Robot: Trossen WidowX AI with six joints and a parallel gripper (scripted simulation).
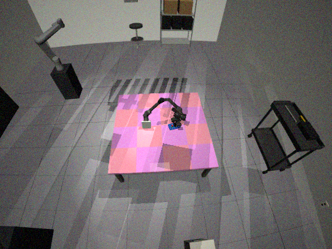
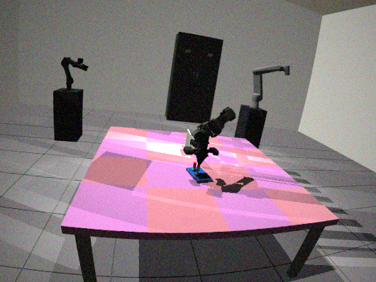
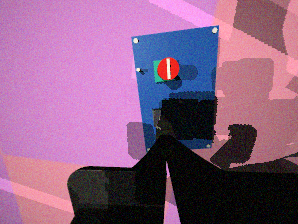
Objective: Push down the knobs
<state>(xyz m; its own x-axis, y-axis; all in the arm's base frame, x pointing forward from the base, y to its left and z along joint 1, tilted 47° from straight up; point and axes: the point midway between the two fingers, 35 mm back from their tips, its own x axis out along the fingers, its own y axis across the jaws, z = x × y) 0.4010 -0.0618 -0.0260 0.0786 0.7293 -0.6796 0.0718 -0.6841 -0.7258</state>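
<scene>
The red knob is 60 mm behind my gripper tip and 20 mm below it.
</scene>
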